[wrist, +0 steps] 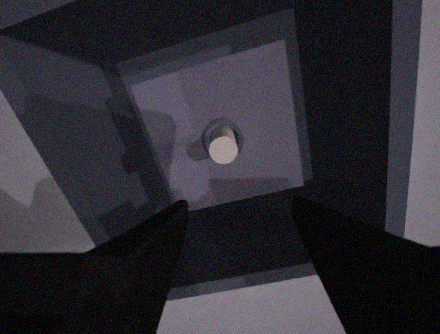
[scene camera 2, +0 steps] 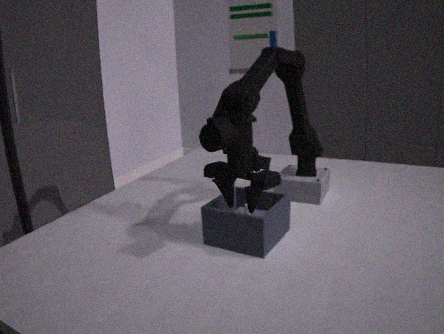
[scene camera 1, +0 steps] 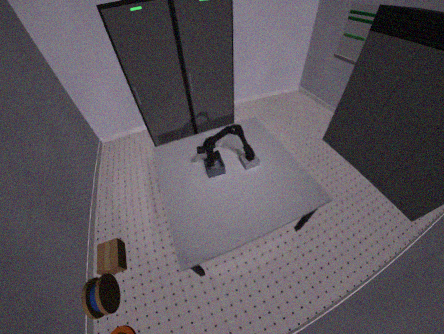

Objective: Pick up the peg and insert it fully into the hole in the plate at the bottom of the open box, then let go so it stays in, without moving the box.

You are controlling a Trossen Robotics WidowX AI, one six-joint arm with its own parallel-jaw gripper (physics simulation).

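Places are measured from the arm's base along level axes (x ahead, y left, z up), in centimetres.
Pixels of known places: gripper, fingertip midpoint: (wrist: 239,206) (scene camera 2: 241,210); arm's base at its link origin: (scene camera 2: 306,173) (scene camera 1: 249,158).
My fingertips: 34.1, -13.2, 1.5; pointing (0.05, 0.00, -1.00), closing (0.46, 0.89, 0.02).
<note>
Ahead of a thing's pixels: the offset from my fingertips to its top centre, as dx, dy, dz. Level surfaces: height alone.
The pale round peg @(-3.3, +0.8, +0.2) (wrist: 223,149) (scene camera 2: 246,207) stands in the ringed hole of the light plate @(-3.1, +0.8, -2.5) (wrist: 255,85) at the bottom of the open box. In the wrist view its round top shows, with a short length of its side behind it; how deep it sits cannot be told exactly. The blue-grey open box @(-3.1, +0.8, +1.2) (scene camera 1: 216,172) (scene camera 2: 232,232) (wrist: 403,120) stands upright on the table. My gripper (scene camera 2: 241,208) (wrist: 239,206) is open, with its fingertips apart at the level of the box's rim. Nothing is held between the fingers.
The arm's light grey base block (scene camera 1: 250,161) (scene camera 2: 306,190) stands on the table @(dz -8.6) (scene camera 1: 235,215) (scene camera 2: 125,285) close behind the box. The box's walls surround the fingertips on all sides. A cardboard box (scene camera 1: 111,256) and a spool (scene camera 1: 101,296) are on the floor, away from the table.
</note>
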